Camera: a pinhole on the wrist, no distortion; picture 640 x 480 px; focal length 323.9 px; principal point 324.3 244.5 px. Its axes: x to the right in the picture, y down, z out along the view. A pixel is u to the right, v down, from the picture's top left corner.
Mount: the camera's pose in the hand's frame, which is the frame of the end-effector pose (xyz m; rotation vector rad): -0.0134 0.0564 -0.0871 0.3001 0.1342 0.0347
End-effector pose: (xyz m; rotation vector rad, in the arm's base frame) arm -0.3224 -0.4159 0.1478 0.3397 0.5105 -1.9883
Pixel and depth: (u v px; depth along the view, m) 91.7 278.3 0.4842
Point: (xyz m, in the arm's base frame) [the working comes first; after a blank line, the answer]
In the camera's frame: -0.3477 0.0505 0.4842

-0.2489 -0.3788 0.6643
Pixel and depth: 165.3 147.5 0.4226
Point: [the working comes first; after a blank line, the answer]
In the camera's frame: -0.2075 -0.1266 0.4226

-0.4344 -0.3614 0.5226
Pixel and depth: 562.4 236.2 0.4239
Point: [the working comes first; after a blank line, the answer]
In the camera's frame: 0.3116 -0.0109 0.4239

-0.5404 -0.7986 0.2390
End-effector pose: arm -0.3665 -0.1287 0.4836 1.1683 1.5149 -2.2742
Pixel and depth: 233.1 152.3 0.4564
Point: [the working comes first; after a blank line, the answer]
In the camera's frame: -0.1285 -0.1299 0.4564

-0.5892 -0.3228 0.7402
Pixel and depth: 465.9 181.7 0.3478
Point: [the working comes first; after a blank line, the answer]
In the camera's frame: 0.1520 -0.0674 0.3478

-0.6498 -0.2017 0.4644
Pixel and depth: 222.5 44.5 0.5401
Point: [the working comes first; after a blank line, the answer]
In the camera's frame: -0.1698 -0.3335 0.5401

-0.7000 -0.2462 0.9192
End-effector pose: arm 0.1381 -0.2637 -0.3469 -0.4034 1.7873 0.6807
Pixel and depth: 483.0 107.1 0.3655
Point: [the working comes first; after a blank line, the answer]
In the camera's frame: 0.1791 -0.1550 0.3655

0.3222 -0.2767 -0.6376
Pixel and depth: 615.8 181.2 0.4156
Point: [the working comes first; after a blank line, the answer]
In the camera's frame: 0.3740 -0.0812 0.4156

0.2541 -0.1845 -0.8188
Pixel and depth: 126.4 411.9 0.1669
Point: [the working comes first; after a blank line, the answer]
In the camera's frame: -0.1020 0.0863 0.1669

0.2002 -0.1353 -0.2610
